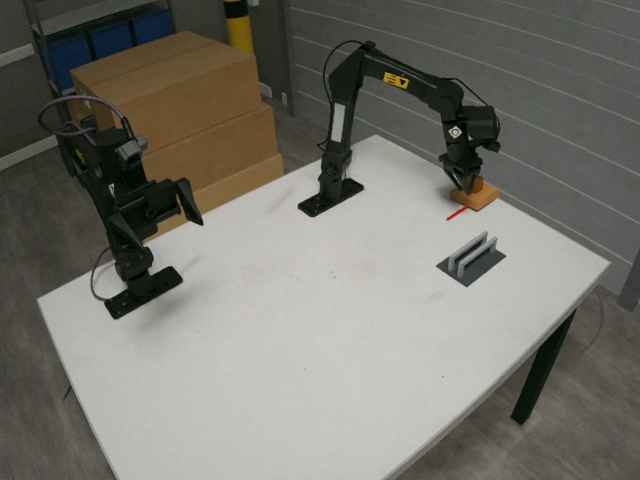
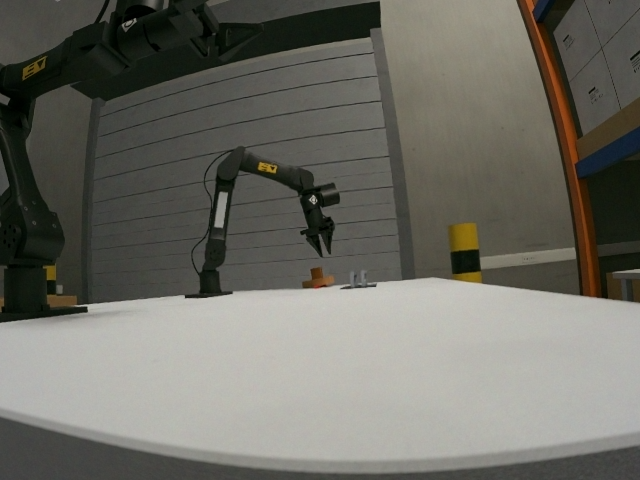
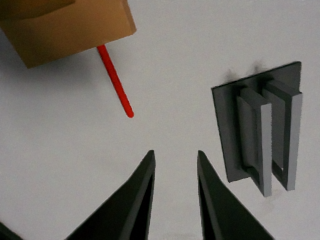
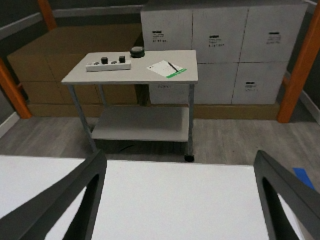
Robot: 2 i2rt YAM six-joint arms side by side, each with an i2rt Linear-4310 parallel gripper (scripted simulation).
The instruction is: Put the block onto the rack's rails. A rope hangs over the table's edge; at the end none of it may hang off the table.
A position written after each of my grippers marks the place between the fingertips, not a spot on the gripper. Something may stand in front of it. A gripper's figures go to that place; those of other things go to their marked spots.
Labels:
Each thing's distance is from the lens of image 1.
my left gripper [image 1: 465,192]: 1.32 m
my right gripper [image 1: 174,237]: 0.74 m
orange block [image 1: 482,194]: 1.45 m
rack [image 1: 466,271]: 1.24 m
The marked spots on the orange block and the rack are 0.29 m apart.

